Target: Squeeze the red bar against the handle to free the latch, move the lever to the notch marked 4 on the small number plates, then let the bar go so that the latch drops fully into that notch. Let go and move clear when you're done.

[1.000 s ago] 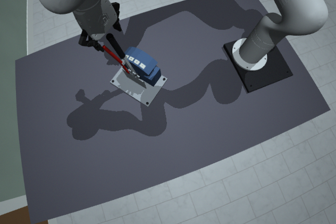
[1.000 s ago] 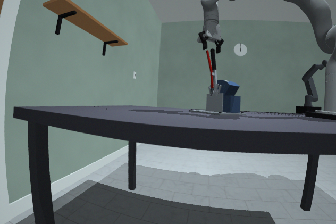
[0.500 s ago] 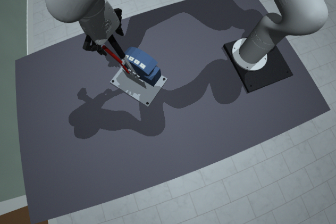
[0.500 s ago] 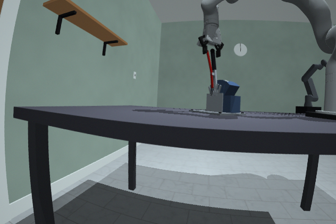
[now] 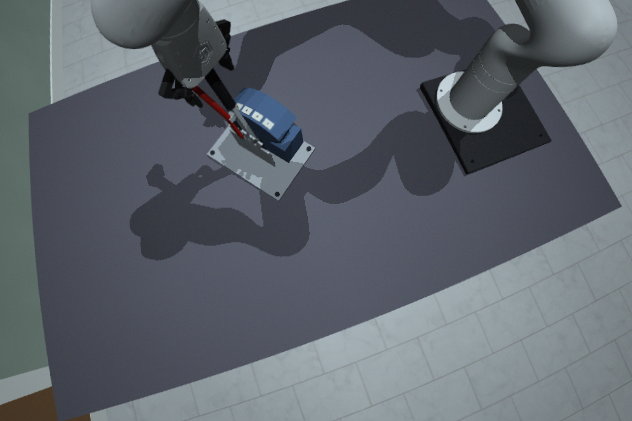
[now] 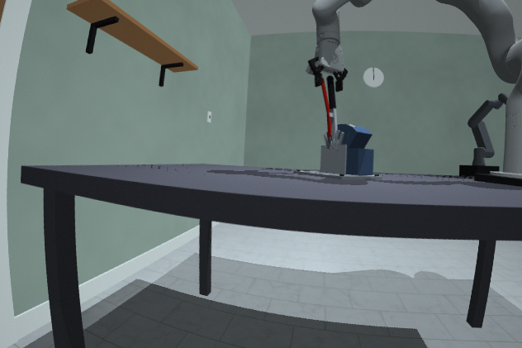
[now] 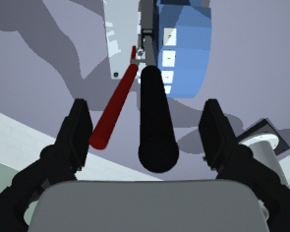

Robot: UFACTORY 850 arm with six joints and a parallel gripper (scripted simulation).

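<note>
Now: the red bar 2 cm to the left of my hand and 11 cm below it.
</note>
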